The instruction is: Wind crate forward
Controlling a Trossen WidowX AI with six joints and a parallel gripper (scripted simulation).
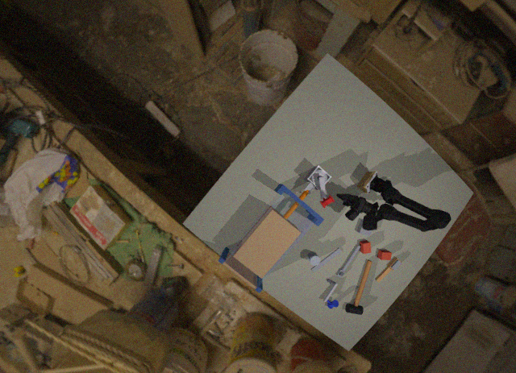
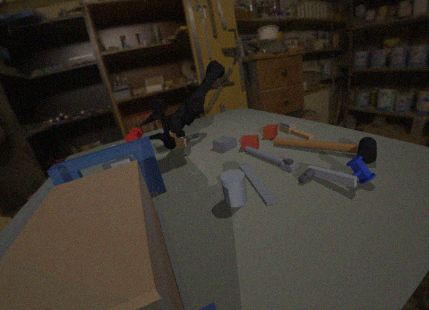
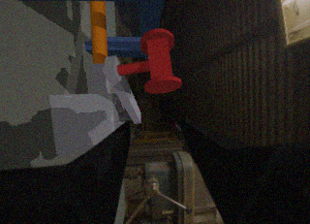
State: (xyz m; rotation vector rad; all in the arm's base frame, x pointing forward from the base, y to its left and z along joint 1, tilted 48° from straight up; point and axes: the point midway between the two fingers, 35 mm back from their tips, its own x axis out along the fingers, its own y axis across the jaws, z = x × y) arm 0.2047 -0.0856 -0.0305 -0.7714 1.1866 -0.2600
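The red-knobbed handle is 40 mm ahead of my gripper tip, 60 mm to the right of it and 30 mm below it. The rest, counted from my gripper tip: grey winch (20 mm behind, 130 mm to the right, 110 mm below); then blue steel frame (160 mm ahead, 100 mm to the right, 40 mm below); then red knob (60 mm ahead, 20 mm to the right, 10 mm below).
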